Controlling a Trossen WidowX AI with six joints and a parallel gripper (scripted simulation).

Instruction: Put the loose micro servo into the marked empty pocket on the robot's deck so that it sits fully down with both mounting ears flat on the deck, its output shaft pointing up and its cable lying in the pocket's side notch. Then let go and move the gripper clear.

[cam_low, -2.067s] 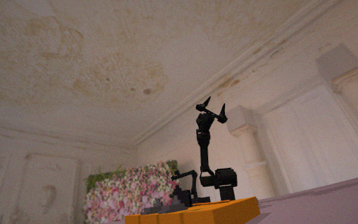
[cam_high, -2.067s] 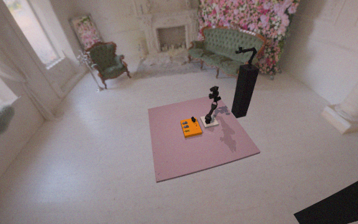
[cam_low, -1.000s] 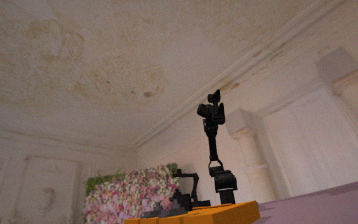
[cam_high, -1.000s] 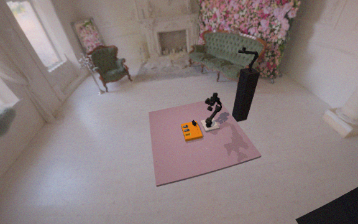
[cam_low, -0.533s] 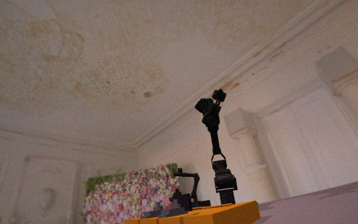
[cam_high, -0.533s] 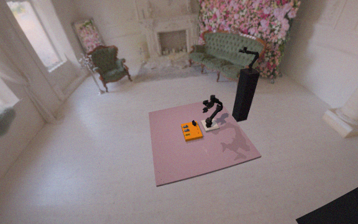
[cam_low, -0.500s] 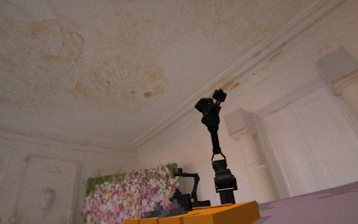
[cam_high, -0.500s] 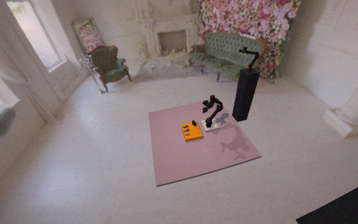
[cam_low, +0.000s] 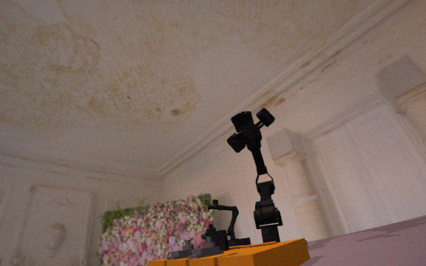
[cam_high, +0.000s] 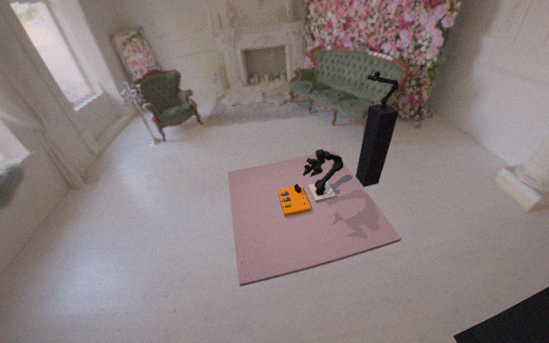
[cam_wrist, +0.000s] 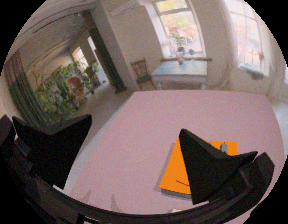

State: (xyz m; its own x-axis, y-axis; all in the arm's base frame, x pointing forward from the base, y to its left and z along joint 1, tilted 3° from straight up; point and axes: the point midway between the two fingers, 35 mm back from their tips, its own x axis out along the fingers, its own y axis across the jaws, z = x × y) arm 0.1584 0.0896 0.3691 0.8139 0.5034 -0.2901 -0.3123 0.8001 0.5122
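Now: gripper tip 370 mm above the orange deck, 110 mm to the left of it and 50 mm short of it.
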